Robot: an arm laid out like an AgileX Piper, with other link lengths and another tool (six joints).
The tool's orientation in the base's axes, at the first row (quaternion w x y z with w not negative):
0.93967, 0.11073, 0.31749, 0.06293
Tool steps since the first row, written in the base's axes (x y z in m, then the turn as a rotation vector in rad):
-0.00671, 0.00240, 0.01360, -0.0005, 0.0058, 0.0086
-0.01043, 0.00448, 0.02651, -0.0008, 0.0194, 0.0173
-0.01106, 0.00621, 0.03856, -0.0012, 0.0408, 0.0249
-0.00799, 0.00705, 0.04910, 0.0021, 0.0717, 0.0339
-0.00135, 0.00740, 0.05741, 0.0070, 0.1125, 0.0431
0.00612, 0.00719, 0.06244, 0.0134, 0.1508, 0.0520
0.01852, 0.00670, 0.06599, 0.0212, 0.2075, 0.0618
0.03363, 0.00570, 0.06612, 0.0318, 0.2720, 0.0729
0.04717, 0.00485, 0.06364, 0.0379, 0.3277, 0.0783
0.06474, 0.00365, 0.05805, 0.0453, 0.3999, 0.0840
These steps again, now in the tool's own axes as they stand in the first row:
-0.01278, 0.00602, 0.00602, -0.0043, 0.0078, 0.0054
-0.02285, 0.01141, 0.01339, -0.0071, 0.0231, 0.0096
-0.03004, 0.01610, 0.02204, -0.0078, 0.0457, 0.0117
-0.03360, 0.01938, 0.03193, -0.0046, 0.0777, 0.0155
-0.03313, 0.02147, 0.04236, 0.0016, 0.1192, 0.0187
-0.03019, 0.02215, 0.05085, 0.0087, 0.1582, 0.0231
-0.02255, 0.02196, 0.06125, 0.0199, 0.2151, 0.0259
-0.01087, 0.02030, 0.07075, 0.0339, 0.2797, 0.0301
0.00112, 0.01822, 0.07724, 0.0461, 0.3347, 0.0286
0.01804, 0.01483, 0.08384, 0.0623, 0.4056, 0.0254

